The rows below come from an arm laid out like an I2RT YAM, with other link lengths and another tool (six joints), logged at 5 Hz.
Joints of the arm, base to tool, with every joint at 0 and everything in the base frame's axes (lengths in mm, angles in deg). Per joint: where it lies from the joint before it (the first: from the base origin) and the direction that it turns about. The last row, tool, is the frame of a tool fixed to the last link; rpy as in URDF.
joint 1: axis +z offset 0 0 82.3
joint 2: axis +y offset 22.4 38 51
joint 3: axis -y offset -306.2 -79.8 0
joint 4: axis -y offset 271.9 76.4 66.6
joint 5: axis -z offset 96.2 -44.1 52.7
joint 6: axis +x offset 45.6 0 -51.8
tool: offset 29 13 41 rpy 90.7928 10.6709 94.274
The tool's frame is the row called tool.
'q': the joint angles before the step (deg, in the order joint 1, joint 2, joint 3, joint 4, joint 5, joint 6). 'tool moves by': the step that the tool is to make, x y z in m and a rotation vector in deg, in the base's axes. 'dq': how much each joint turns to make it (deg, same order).
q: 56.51, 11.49, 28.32, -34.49, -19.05, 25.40
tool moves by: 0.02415, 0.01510, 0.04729, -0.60, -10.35, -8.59
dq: -1.97, 10.24, 6.46, 7.39, 8.80, -6.94
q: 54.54, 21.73, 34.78, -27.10, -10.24, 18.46
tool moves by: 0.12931, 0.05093, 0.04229, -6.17, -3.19, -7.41
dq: -18.85, 32.30, 15.19, 12.44, -9.11, -9.89
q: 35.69, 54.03, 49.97, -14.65, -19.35, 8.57
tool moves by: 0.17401, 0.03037, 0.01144, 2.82, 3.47, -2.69
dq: -11.03, 32.75, 23.43, 8.27, -9.24, 1.32
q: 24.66, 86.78, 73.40, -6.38, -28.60, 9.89
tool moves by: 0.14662, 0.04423, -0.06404, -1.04, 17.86, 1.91
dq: -2.43, 31.48, 33.72, -16.88, -6.62, 4.12
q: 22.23, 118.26, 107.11, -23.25, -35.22, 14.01
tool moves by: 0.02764, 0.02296, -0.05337, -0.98, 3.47, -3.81
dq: 1.62, 7.21, 1.71, 4.20, 4.18, 4.17
